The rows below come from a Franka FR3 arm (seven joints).
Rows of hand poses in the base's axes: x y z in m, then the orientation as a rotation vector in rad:
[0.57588, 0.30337, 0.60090, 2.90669, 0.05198, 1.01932]
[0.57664, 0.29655, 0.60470, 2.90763, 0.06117, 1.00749]
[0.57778, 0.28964, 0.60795, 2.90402, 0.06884, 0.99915]
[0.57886, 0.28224, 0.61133, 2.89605, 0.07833, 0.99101]
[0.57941, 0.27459, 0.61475, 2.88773, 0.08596, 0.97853]
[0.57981, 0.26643, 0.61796, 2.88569, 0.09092, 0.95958]
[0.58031, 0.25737, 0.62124, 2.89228, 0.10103, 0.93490]
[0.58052, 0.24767, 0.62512, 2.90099, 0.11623, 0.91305]
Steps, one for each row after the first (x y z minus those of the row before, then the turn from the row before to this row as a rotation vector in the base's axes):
[0.00076, -0.00682, 0.00380, -0.00471, 0.00758, 0.00446]
[0.00114, -0.00691, 0.00325, -0.00734, 0.00440, 0.00267]
[0.00108, -0.00740, 0.00338, -0.01151, 0.00333, 0.00262]
[0.00055, -0.00765, 0.00342, -0.01281, 0.00587, 0.00085]
[0.00040, -0.00816, 0.00321, -0.00863, 0.01127, 0.00012]
[0.00050, -0.00906, 0.00328, -0.00338, 0.01702, 0.00502]
[0.00021, -0.00970, 0.00388, -0.00123, 0.01595, 0.00922]

